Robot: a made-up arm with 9 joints. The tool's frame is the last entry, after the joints. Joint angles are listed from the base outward.
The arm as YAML. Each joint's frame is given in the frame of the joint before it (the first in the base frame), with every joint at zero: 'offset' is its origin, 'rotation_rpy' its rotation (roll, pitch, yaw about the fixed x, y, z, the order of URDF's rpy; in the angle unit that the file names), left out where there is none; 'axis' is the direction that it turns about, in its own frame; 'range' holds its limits. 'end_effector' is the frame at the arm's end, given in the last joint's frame.
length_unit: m
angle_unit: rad
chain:
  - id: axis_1
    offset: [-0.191, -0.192, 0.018]
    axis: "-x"
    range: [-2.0, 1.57]
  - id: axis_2
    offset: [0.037, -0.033, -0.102]
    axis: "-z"
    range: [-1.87, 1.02]
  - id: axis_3
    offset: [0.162, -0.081, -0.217]
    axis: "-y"
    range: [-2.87, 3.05]
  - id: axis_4
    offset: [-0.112, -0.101, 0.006]
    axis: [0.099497, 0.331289, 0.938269]
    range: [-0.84, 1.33]
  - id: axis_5
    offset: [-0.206, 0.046, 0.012]
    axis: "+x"
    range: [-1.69, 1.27]
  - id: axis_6
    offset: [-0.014, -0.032, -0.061]
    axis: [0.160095, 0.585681, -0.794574]
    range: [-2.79, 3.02]
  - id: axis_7
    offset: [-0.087, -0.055, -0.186]
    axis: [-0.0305, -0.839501, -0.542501]
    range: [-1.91, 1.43]
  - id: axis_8
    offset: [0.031, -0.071, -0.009]
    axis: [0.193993, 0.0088, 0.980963]
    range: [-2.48, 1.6]
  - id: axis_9
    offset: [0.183, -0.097, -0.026]
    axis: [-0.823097, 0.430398, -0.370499]
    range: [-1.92, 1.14]
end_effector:
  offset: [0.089, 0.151, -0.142]
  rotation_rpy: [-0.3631, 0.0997, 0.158]
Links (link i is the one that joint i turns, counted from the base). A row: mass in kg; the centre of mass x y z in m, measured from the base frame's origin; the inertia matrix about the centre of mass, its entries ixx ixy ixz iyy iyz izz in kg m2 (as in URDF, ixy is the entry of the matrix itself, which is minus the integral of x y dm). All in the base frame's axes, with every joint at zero. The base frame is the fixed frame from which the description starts. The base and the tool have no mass.
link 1: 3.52; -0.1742 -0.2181 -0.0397; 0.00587 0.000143 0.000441 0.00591 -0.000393 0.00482
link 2: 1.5; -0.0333 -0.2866 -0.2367; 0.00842 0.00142 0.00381 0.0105 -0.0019 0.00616
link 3: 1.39; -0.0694 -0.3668 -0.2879; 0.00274 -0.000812 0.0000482 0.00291 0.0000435 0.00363
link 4: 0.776; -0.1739 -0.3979 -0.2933; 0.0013 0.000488 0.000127 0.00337 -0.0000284 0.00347
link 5: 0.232; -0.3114 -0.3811 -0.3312; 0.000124 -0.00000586 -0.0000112 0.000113 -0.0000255 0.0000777
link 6: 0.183; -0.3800 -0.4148 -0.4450; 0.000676 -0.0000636 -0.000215 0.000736 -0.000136 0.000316
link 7: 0.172; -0.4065 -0.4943 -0.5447; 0.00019 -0.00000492 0 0.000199 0.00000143 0.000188
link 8: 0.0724; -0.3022 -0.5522 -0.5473; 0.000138 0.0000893 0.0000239 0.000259 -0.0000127 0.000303
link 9: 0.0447; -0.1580 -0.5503 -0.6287; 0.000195 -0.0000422 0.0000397 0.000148 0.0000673 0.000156
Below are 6 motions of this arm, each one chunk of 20 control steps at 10 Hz.
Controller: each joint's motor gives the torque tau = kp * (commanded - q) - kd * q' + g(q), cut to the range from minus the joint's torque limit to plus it. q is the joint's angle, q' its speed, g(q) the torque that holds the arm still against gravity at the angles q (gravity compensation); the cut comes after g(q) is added. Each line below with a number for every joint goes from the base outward.
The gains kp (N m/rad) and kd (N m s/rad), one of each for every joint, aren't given. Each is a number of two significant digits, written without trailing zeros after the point. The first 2 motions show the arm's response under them.
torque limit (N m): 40 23 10 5.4 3.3 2.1 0.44 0.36 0.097
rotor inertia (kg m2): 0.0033 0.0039 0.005 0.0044 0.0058 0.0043 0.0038 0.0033 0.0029
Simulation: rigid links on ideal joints. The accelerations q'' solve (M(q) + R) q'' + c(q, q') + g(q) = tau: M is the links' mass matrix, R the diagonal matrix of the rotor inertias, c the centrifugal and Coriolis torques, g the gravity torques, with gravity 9.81 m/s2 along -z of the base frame. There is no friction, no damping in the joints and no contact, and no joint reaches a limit. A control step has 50 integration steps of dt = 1/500 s. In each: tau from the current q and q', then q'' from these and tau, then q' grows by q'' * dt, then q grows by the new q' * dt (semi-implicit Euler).
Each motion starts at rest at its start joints. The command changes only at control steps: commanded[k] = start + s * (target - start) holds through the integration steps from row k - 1 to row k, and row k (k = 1, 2, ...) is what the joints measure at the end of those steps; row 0 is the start. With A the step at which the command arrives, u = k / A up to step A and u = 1 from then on. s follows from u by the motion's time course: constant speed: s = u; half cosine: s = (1 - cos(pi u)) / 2; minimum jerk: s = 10 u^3 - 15 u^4 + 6 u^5; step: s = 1 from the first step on.
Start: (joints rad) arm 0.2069 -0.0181 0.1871 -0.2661 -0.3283 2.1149 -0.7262 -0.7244 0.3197
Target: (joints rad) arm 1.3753 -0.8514 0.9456 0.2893 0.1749 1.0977 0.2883 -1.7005 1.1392
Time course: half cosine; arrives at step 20
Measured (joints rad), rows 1 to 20:
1: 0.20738 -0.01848 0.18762 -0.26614 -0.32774 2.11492 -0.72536 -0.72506 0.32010
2: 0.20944 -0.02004 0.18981 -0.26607 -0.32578 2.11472 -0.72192 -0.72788 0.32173
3: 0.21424 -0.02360 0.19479 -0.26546 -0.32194 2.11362 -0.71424 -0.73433 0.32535
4: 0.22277 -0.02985 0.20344 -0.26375 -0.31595 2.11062 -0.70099 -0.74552 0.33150
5: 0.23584 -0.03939 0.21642 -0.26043 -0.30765 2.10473 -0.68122 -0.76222 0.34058
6: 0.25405 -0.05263 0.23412 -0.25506 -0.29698 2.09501 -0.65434 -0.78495 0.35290
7: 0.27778 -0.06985 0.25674 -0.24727 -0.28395 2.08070 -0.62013 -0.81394 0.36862
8: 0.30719 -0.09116 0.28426 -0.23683 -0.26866 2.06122 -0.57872 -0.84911 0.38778
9: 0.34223 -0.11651 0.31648 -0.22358 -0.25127 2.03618 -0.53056 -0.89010 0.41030
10: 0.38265 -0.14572 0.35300 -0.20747 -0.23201 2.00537 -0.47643 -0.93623 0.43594
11: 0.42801 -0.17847 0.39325 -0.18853 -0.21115 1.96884 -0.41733 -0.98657 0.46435
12: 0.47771 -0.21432 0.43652 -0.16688 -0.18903 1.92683 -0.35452 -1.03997 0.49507
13: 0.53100 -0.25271 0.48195 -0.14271 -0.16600 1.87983 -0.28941 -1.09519 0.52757
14: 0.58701 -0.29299 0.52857 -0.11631 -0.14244 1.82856 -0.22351 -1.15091 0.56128
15: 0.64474 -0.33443 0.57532 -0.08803 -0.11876 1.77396 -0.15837 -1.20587 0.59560
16: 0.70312 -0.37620 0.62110 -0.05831 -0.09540 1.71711 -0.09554 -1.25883 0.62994
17: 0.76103 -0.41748 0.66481 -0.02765 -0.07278 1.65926 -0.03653 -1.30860 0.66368
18: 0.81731 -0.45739 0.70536 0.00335 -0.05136 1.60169 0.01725 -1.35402 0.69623
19: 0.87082 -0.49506 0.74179 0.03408 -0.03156 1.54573 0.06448 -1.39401 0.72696
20: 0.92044 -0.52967 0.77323 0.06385 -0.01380 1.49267 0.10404 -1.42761 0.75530
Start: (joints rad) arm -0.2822 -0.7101 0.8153 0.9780 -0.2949 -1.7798 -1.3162 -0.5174 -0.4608
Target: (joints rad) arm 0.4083 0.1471 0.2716 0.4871 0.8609 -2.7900 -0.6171 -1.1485 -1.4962
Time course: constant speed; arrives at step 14
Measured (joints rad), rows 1 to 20:
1: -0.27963 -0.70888 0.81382 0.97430 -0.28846 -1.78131 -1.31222 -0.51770 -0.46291
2: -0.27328 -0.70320 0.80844 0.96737 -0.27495 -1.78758 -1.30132 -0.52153 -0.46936
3: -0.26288 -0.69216 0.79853 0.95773 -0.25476 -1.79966 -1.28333 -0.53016 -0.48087
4: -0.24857 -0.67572 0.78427 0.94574 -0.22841 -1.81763 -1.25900 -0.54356 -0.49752
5: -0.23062 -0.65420 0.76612 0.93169 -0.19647 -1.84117 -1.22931 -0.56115 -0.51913
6: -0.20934 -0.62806 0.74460 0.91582 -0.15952 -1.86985 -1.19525 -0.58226 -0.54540
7: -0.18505 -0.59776 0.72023 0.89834 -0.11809 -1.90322 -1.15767 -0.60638 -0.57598
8: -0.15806 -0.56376 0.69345 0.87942 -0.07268 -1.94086 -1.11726 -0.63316 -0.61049
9: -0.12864 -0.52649 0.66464 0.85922 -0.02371 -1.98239 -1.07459 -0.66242 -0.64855
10: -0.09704 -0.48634 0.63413 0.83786 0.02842 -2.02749 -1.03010 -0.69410 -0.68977
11: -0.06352 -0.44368 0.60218 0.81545 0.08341 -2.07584 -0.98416 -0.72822 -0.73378
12: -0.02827 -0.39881 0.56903 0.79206 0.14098 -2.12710 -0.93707 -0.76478 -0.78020
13: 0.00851 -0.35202 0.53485 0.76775 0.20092 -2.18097 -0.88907 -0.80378 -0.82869
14: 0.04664 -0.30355 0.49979 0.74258 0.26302 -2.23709 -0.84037 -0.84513 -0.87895
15: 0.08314 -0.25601 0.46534 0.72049 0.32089 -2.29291 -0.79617 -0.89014 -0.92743
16: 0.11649 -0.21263 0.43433 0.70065 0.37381 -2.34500 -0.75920 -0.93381 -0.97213
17: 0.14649 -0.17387 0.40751 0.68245 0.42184 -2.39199 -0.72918 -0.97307 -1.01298
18: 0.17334 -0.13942 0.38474 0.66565 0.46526 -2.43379 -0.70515 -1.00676 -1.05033
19: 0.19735 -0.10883 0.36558 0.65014 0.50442 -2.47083 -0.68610 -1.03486 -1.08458
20: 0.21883 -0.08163 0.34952 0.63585 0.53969 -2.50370 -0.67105 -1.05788 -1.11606
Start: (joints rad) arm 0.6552 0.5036 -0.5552 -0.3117 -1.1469 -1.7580 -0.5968 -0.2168 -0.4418
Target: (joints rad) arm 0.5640 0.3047 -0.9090 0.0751 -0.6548 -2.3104 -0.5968 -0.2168 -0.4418
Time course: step
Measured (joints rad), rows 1 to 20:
1: 0.64772 0.49526 -0.59149 -0.28381 -1.10417 -1.77318 -0.60997 -0.21647 -0.43423
2: 0.63998 0.47758 -0.63619 -0.24947 -1.06191 -1.81648 -0.61231 -0.21506 -0.43073
3: 0.63285 0.45958 -0.67636 -0.21734 -1.02315 -1.86281 -0.61023 -0.21574 -0.42999
4: 0.62631 0.44310 -0.71093 -0.18829 -0.98782 -1.90645 -0.60731 -0.21752 -0.43019
5: 0.62034 0.42833 -0.74042 -0.16218 -0.95574 -1.94635 -0.60454 -0.21934 -0.43074
6: 0.61490 0.41515 -0.76556 -0.13873 -0.92669 -1.98251 -0.60218 -0.22077 -0.43145
7: 0.60996 0.40340 -0.78698 -0.11764 -0.90040 -2.01519 -0.60025 -0.22175 -0.43226
8: 0.60549 0.39291 -0.80523 -0.09867 -0.87663 -2.04467 -0.59870 -0.22235 -0.43309
9: 0.60144 0.38355 -0.82078 -0.08158 -0.85514 -2.07126 -0.59747 -0.22266 -0.43392
10: 0.59778 0.37519 -0.83402 -0.06620 -0.83573 -2.09520 -0.59652 -0.22277 -0.43473
11: 0.59447 0.36773 -0.84530 -0.05234 -0.81819 -2.11677 -0.59580 -0.22273 -0.43549
12: 0.59148 0.36106 -0.85491 -0.03984 -0.80235 -2.13618 -0.59527 -0.22260 -0.43621
13: 0.58878 0.35511 -0.86309 -0.02858 -0.78804 -2.15366 -0.59488 -0.22241 -0.43686
14: 0.58634 0.34979 -0.87004 -0.01842 -0.77511 -2.16939 -0.59462 -0.22218 -0.43746
15: 0.58415 0.34503 -0.87596 -0.00927 -0.76344 -2.18354 -0.59446 -0.22192 -0.43801
16: 0.58216 0.34078 -0.88099 -0.00101 -0.75289 -2.19627 -0.59438 -0.22165 -0.43849
17: 0.58037 0.33698 -0.88527 0.00644 -0.74337 -2.20772 -0.59436 -0.22137 -0.43893
18: 0.57876 0.33358 -0.88890 0.01315 -0.73478 -2.21802 -0.59438 -0.22110 -0.43932
19: 0.57731 0.33055 -0.89198 0.01921 -0.72701 -2.22729 -0.59444 -0.22082 -0.43967
20: 0.57599 0.32783 -0.89460 0.02467 -0.72000 -2.23563 -0.59453 -0.22055 -0.43998

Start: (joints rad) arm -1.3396 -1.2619 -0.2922 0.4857 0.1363 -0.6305 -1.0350 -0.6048 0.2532
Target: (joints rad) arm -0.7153 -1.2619 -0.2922 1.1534 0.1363 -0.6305 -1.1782 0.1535 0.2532
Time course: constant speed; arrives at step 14
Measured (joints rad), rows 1 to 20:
1: -1.33629 -1.26320 -0.29106 0.48921 0.13657 -0.63310 -1.03566 -0.60300 0.25392
2: -1.32917 -1.26471 -0.28960 0.49704 0.13637 -0.63694 -1.03735 -0.59619 0.25494
3: -1.31847 -1.26610 -0.28823 0.50877 0.13596 -0.64077 -1.04035 -0.58341 0.25603
4: -1.30447 -1.26726 -0.28709 0.52402 0.13552 -0.64410 -1.04471 -0.56459 0.25707
5: -1.28747 -1.26817 -0.28619 0.54245 0.13514 -0.64679 -1.05031 -0.54010 0.25801
6: -1.26775 -1.26883 -0.28549 0.56373 0.13485 -0.64884 -1.05697 -0.51056 0.25881
7: -1.24558 -1.26926 -0.28497 0.58758 0.13466 -0.65031 -1.06452 -0.47667 0.25949
8: -1.22119 -1.26950 -0.28459 0.61375 0.13457 -0.65125 -1.07280 -0.43908 0.26006
9: -1.19481 -1.26956 -0.28433 0.64201 0.13456 -0.65175 -1.08167 -0.39841 0.26053
10: -1.16662 -1.26948 -0.28415 0.67215 0.13463 -0.65185 -1.09101 -0.35517 0.26094
11: -1.13681 -1.26927 -0.28406 0.70398 0.13476 -0.65162 -1.10074 -0.30981 0.26128
12: -1.10553 -1.26897 -0.28403 0.73735 0.13495 -0.65111 -1.11076 -0.26270 0.26158
13: -1.07293 -1.26859 -0.28406 0.77210 0.13518 -0.65036 -1.12102 -0.21416 0.26184
14: -1.03914 -1.26814 -0.28414 0.80810 0.13545 -0.64942 -1.13146 -0.16443 0.26206
15: -1.00764 -1.26642 -0.28535 0.84146 0.13587 -0.64564 -1.14177 -0.11443 0.26136
16: -0.97897 -1.26447 -0.28691 0.87152 0.13687 -0.64082 -1.15121 -0.06750 0.25998
17: -0.95302 -1.26265 -0.28849 0.89863 0.13804 -0.63612 -1.15917 -0.02557 0.25827
18: -0.92957 -1.26108 -0.28993 0.92312 0.13916 -0.63195 -1.16554 0.01058 0.25651
19: -0.90842 -1.25979 -0.29116 0.94524 0.14010 -0.62843 -1.17047 0.04100 0.25486
20: -0.88936 -1.25877 -0.29217 0.96524 0.14086 -0.62557 -1.17416 0.06613 0.25340

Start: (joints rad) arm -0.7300 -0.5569 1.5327 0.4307 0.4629 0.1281 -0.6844 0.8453 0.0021
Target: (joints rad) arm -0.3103 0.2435 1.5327 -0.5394 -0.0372 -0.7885 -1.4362 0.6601 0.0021
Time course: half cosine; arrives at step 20
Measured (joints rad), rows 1 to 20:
1: -0.72987 -0.55667 1.53275 0.43007 0.46273 0.12780 -0.68518 0.84538 0.00206
2: -0.72928 -0.55562 1.53296 0.42760 0.46202 0.12639 -0.68827 0.84552 0.00193
3: -0.72786 -0.55303 1.53341 0.42222 0.46039 0.12291 -0.69495 0.84549 0.00174
4: -0.72525 -0.54818 1.53410 0.41316 0.45741 0.11656 -0.70614 0.84494 0.00150
5: -0.72115 -0.54047 1.53498 0.39984 0.45276 0.10673 -0.72240 0.84358 0.00125
6: -0.71531 -0.52938 1.53598 0.38189 0.44616 0.09300 -0.74402 0.84120 0.00102
7: -0.70754 -0.51456 1.53701 0.35913 0.43743 0.07512 -0.77103 0.83767 0.00082
8: -0.69775 -0.49581 1.53797 0.33160 0.42649 0.05305 -0.80323 0.83295 0.00066
9: -0.68590 -0.47307 1.53879 0.29947 0.41332 0.02688 -0.84019 0.82703 0.00056
10: -0.67206 -0.44642 1.53941 0.26313 0.39795 -0.00317 -0.88130 0.81997 0.00053
11: -0.65635 -0.41612 1.53983 0.22307 0.38047 -0.03678 -0.92581 0.81181 0.00057
12: -0.63894 -0.38251 1.54003 0.17996 0.36103 -0.07351 -0.97280 0.80264 0.00072
13: -0.62009 -0.34608 1.54006 0.13453 0.33981 -0.11288 -1.02130 0.79251 0.00099
14: -0.60010 -0.30740 1.53996 0.08763 0.31703 -0.15433 -1.07023 0.78152 0.00141
15: -0.57929 -0.26712 1.53978 0.04012 0.29298 -0.19728 -1.11851 0.76976 0.00200
16: -0.55805 -0.22598 1.53955 -0.00708 0.26799 -0.24106 -1.16504 0.75736 0.00280
17: -0.53676 -0.18472 1.53931 -0.05306 0.24249 -0.28499 -1.20875 0.74448 0.00382
18: -0.51584 -0.14416 1.53905 -0.09694 0.21692 -0.32836 -1.24862 0.73130 0.00505
19: -0.49571 -0.10509 1.53877 -0.13787 0.19183 -0.37039 -1.28371 0.71809 0.00648
20: -0.47678 -0.06832 1.53845 -0.17506 0.16775 -0.41032 -1.31317 0.70509 0.00809

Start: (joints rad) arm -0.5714 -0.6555 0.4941 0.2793 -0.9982 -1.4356 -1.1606 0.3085 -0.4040
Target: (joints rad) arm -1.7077 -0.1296 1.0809 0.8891 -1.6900 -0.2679 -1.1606 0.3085 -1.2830
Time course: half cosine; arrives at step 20
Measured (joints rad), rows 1 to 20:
1: -0.57191 -0.65502 0.49431 0.27983 -0.99866 -1.43504 -1.16052 0.30849 -0.40429
2: -0.57401 -0.65326 0.49535 0.28170 -1.00043 -1.43267 -1.16033 0.30857 -0.40556
3: -0.57880 -0.64967 0.49808 0.28542 -1.00422 -1.42728 -1.16011 0.30890 -0.40854
4: -0.58726 -0.64390 0.50326 0.29142 -1.01057 -1.41788 -1.15995 0.30957 -0.41382
5: -0.60016 -0.63572 0.51151 0.30002 -1.01985 -1.40375 -1.15989 0.31051 -0.42188
6: -0.61807 -0.62499 0.52328 0.31144 -1.03232 -1.38439 -1.15996 0.31158 -0.43307
7: -0.64137 -0.61170 0.53885 0.32582 -1.04812 -1.35953 -1.16017 0.31258 -0.44762
8: -0.67020 -0.59588 0.55830 0.34318 -1.06724 -1.32910 -1.16051 0.31331 -0.46563
9: -0.70450 -0.57768 0.58155 0.36342 -1.08956 -1.29322 -1.16096 0.31359 -0.48709
10: -0.74403 -0.55733 0.60835 0.38636 -1.11486 -1.25223 -1.16149 0.31332 -0.51189
11: -0.78834 -0.53510 0.63831 0.41169 -1.14280 -1.20660 -1.16205 0.31242 -0.53982
12: -0.83683 -0.51136 0.67091 0.43902 -1.17297 -1.15699 -1.16260 0.31092 -0.57058
13: -0.88875 -0.48649 0.70551 0.46785 -1.20486 -1.10415 -1.16311 0.30893 -0.60379
14: -0.94323 -0.46094 0.74137 0.49762 -1.23793 -1.04895 -1.16354 0.30661 -0.63900
15: -0.99929 -0.43518 0.77772 0.52770 -1.27158 -0.99234 -1.16386 0.30421 -0.67568
16: -1.05590 -0.40966 0.81374 0.55743 -1.30521 -0.93531 -1.16408 0.30198 -0.71325
17: -1.11197 -0.38489 0.84860 0.58614 -1.33820 -0.87889 -1.16418 0.30020 -0.75106
18: -1.16640 -0.36134 0.88151 0.61318 -1.36993 -0.82415 -1.16416 0.29908 -0.78846
19: -1.21811 -0.33946 0.91171 0.63794 -1.39982 -0.77214 -1.16403 0.29879 -0.82475
20: -1.26605 -0.31970 0.93854 0.65988 -1.42729 -0.72390 -1.16379 0.29938 -0.85924

